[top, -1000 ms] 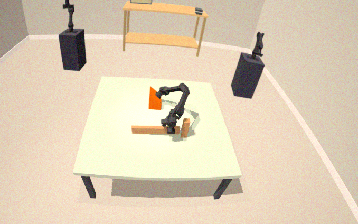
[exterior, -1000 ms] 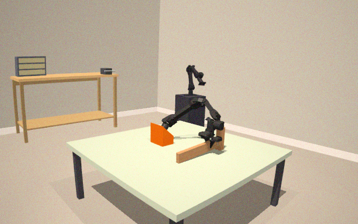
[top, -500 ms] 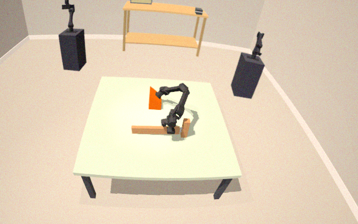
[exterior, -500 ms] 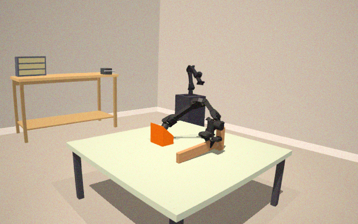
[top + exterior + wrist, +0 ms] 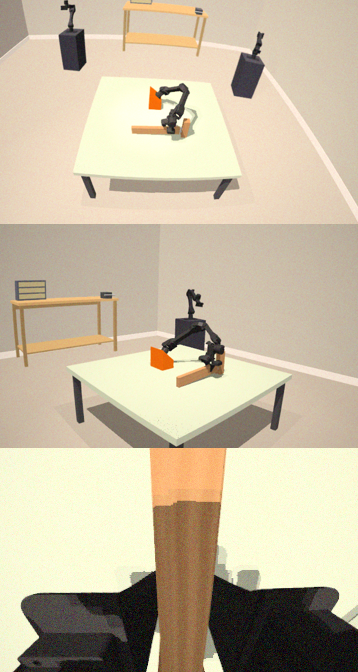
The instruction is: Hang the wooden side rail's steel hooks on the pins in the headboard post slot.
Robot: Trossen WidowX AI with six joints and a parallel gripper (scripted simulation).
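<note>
Right now my gripper tip is 2 cm past the upright headboard post, 12 cm to the right of it and 5 cm below it.
</note>
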